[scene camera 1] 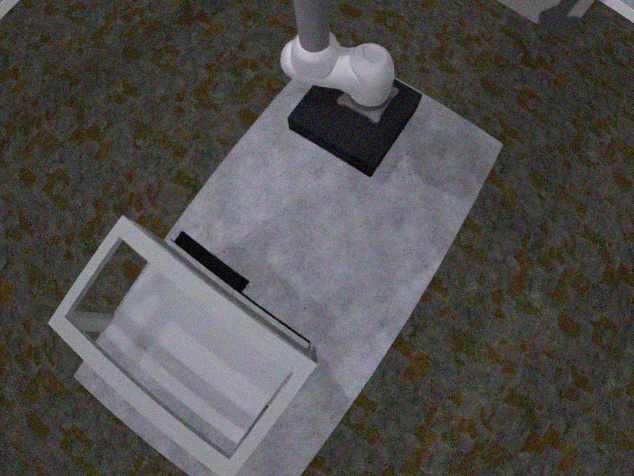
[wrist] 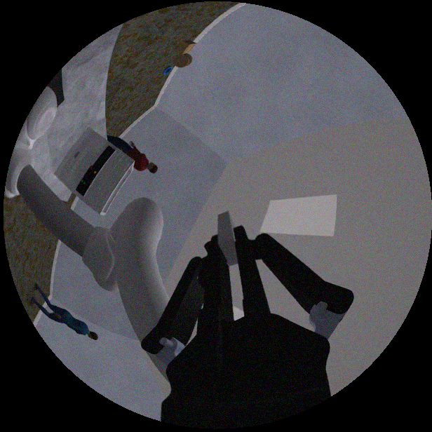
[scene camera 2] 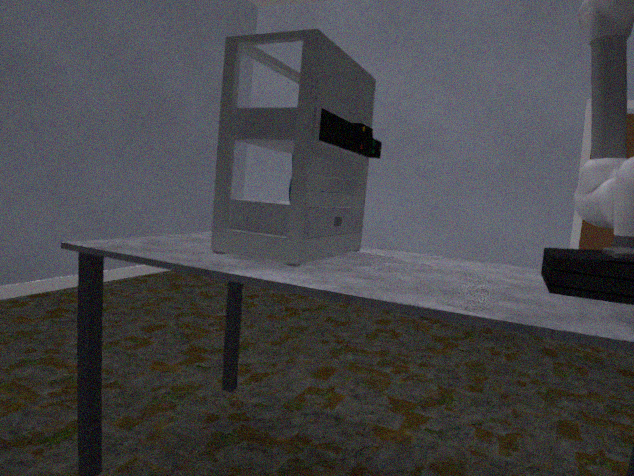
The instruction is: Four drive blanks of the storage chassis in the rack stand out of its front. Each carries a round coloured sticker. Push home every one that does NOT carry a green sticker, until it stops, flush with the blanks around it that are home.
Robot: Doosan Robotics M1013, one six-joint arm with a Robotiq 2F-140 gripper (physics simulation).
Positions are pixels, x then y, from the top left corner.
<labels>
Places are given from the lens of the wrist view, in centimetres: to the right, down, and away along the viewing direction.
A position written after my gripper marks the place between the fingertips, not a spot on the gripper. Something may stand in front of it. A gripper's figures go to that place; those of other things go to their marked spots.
my gripper (wrist: 226, 222): 1, 1, 21
pale grey rack (wrist: 93, 167): -94, -36, 82
</labels>
